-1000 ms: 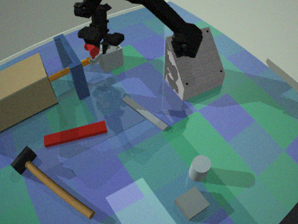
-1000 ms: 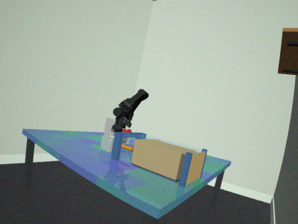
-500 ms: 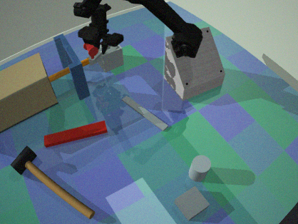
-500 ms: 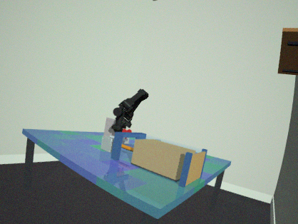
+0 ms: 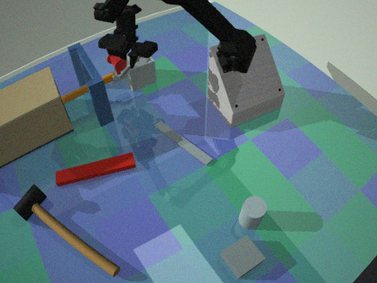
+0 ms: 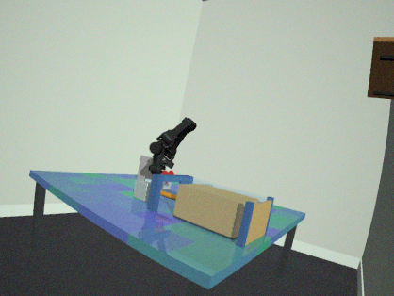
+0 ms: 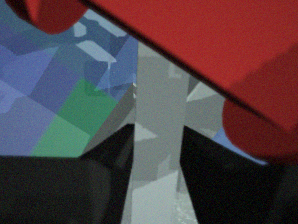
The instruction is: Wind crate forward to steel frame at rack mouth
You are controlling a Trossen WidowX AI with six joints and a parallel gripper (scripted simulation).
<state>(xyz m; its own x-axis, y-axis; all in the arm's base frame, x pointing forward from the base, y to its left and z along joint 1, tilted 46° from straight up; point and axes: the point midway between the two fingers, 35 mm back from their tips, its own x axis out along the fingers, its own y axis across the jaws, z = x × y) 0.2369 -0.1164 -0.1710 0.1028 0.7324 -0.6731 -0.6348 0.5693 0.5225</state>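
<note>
Now: the crank handle 10 mm ahead of my gripper tip, 10 mm to the left of it and 20 mm above it. The rest, counted from my gripper tip: grey flat bar 40 mm behind, 290 mm to the left, 90 mm below; red knob 40 mm ahead, 30 mm to the left, 50 mm above; grey winch 50 mm behind, 40 mm to the right, 60 mm below.
</note>
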